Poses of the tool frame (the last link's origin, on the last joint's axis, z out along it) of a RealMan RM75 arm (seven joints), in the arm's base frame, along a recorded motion.
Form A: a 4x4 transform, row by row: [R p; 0 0 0 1], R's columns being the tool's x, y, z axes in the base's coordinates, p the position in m. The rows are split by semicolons.
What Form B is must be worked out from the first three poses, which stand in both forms.
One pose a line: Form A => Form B
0.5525 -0.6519 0.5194 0.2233; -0.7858 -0.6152 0.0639 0.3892; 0.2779 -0.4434 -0.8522 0.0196; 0 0 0 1 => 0.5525 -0.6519 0.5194 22.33; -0.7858 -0.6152 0.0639 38.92; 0.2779 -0.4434 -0.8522 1.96; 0 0 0 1
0.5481 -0.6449 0.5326 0.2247; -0.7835 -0.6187 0.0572 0.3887; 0.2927 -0.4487 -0.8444 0.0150; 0 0 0 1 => 0.5481 -0.6449 0.5326 22.47; -0.7835 -0.6187 0.0572 38.87; 0.2927 -0.4487 -0.8444 1.50; 0 0 0 1
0.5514 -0.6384 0.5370 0.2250; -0.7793 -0.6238 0.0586 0.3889; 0.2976 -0.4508 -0.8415 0.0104; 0 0 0 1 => 0.5514 -0.6384 0.5370 22.50; -0.7793 -0.6238 0.0586 38.89; 0.2976 -0.4508 -0.8415 1.04; 0 0 0 1
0.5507 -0.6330 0.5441 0.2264; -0.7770 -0.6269 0.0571 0.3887; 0.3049 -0.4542 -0.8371 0.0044; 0 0 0 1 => 0.5507 -0.6330 0.5441 22.64; -0.7770 -0.6269 0.0571 38.87; 0.3049 -0.4542 -0.8371 0.44; 0 0 0 1
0.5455 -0.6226 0.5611 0.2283; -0.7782 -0.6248 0.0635 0.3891; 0.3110 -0.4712 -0.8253 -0.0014; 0 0 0 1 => 0.5455 -0.6226 0.5611 22.83; -0.7782 -0.6248 0.0635 38.91; 0.3110 -0.4712 -0.8253 -0.14; 0 0 0 1
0.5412 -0.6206 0.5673 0.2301; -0.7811 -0.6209 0.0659 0.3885; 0.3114 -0.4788 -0.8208 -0.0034; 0 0 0 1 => 0.5412 -0.6206 0.5673 23.01; -0.7811 -0.6209 0.0659 38.85; 0.3114 -0.4788 -0.8208 -0.34; 0 0 0 1
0.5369 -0.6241 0.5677 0.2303; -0.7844 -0.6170 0.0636 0.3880; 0.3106 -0.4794 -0.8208 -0.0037; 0 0 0 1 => 0.5369 -0.6241 0.5677 23.03; -0.7844 -0.6170 0.0636 38.80; 0.3106 -0.4794 -0.8208 -0.37; 0 0 0 1
